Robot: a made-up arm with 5 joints.
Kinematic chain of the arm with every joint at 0, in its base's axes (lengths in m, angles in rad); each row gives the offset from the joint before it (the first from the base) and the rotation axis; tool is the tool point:
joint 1: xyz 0 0 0.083 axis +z
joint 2: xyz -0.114 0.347 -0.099 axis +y
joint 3: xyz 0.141 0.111 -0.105 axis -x
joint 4: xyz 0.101 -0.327 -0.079 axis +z
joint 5: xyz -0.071 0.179 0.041 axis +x
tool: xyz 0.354 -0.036 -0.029
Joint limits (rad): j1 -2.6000..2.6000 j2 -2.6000..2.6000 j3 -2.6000..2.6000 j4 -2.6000..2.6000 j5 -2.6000..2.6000
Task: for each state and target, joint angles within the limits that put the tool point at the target. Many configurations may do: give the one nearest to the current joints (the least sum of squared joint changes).
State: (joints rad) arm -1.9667 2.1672 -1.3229 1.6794 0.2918
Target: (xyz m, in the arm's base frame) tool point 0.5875 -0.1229 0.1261
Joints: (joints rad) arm -2.2793 2.2485 -1.4880 1.9203 0.3593
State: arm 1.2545 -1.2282 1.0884 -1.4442 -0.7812
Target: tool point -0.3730 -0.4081 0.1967
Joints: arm 0.9623 -1.6890 0.9777 -1.9447 -0.7677
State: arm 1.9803 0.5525 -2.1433 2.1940 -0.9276
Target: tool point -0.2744 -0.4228 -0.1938
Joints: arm 2.3260 0.4181 -1.8005 1.7077 -1.1461
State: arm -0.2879 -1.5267 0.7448 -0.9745 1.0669
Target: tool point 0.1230 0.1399 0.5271
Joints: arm -0.1920 -1.1654 0.6676 -0.5427 1.0758
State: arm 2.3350 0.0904 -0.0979 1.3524 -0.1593
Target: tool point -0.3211 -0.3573 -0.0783
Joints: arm 2.6000 -0.6232 -0.7263 1.4831 -0.2344
